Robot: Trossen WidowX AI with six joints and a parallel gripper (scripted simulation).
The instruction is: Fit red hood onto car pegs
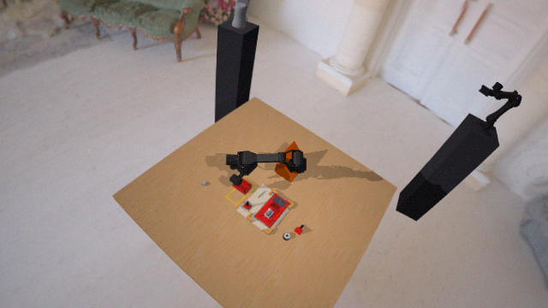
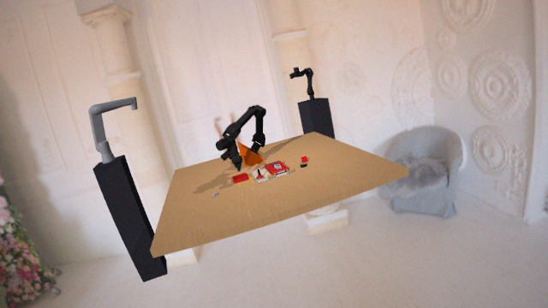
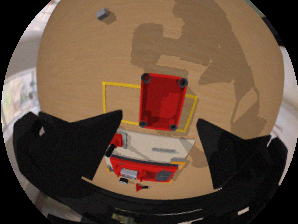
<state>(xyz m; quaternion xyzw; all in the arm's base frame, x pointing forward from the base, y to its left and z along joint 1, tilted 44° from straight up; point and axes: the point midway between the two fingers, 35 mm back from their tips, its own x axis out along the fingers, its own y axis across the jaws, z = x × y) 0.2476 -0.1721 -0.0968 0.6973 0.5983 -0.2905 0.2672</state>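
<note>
Now: gripper tip 60 mm above the red hood. Round my gripper tip: jig 200 mm to the left, 60 mm below, 60 mm ahead; grey wheel 380 mm to the left, 140 mm ahead, 60 mm below.
</note>
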